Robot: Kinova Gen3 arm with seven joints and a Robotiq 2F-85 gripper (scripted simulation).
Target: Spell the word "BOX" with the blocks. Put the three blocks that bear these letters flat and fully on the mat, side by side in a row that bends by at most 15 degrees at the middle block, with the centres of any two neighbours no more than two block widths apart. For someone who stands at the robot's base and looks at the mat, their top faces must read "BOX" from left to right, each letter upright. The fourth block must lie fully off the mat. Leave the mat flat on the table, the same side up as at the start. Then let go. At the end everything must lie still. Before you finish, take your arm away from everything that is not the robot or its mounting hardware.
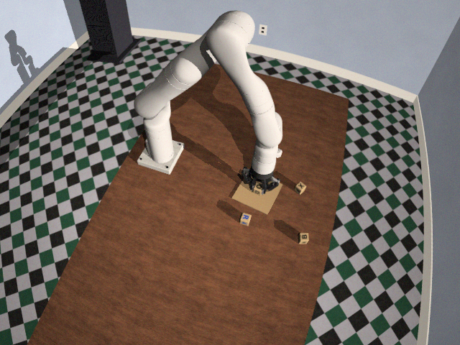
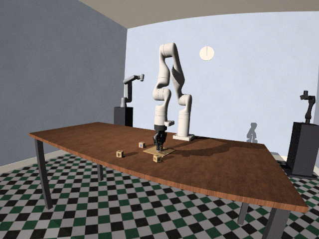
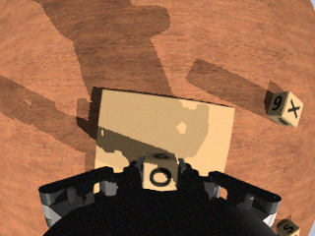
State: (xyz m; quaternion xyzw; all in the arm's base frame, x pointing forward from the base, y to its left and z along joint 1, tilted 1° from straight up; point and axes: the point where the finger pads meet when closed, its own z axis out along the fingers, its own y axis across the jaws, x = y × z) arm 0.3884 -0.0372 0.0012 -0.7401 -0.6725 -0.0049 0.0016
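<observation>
Now: the tan mat 2 cm below my hand.
</observation>
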